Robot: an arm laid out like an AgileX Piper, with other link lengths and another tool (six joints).
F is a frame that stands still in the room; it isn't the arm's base.
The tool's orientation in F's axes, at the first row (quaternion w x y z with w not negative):
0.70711 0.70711 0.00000 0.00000
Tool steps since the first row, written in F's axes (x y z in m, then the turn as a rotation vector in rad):
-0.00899 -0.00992 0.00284 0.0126 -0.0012 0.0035
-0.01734 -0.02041 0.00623 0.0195 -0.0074 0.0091
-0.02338 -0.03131 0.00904 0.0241 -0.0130 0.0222
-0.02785 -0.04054 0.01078 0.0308 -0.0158 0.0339
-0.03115 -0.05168 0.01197 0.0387 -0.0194 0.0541
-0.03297 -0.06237 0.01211 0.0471 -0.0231 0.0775
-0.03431 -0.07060 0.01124 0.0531 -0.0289 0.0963
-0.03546 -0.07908 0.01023 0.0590 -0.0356 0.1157
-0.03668 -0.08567 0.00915 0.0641 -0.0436 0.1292
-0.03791 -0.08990 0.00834 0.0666 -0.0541 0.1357
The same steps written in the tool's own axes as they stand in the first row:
-0.00899 0.00284 0.00992 0.0126 0.0035 0.0012
-0.01734 0.00623 0.02041 0.0195 0.0091 0.0074
-0.02338 0.00904 0.03131 0.0241 0.0222 0.0130
-0.02785 0.01078 0.04054 0.0308 0.0339 0.0158
-0.03115 0.01197 0.05168 0.0387 0.0541 0.0194
-0.03297 0.01211 0.06237 0.0471 0.0775 0.0231
-0.03431 0.01124 0.07060 0.0531 0.0963 0.0289
-0.03546 0.01023 0.07908 0.0590 0.1157 0.0356
-0.03668 0.00915 0.08567 0.0641 0.1292 0.0436
-0.03791 0.00834 0.08990 0.0666 0.1357 0.0541

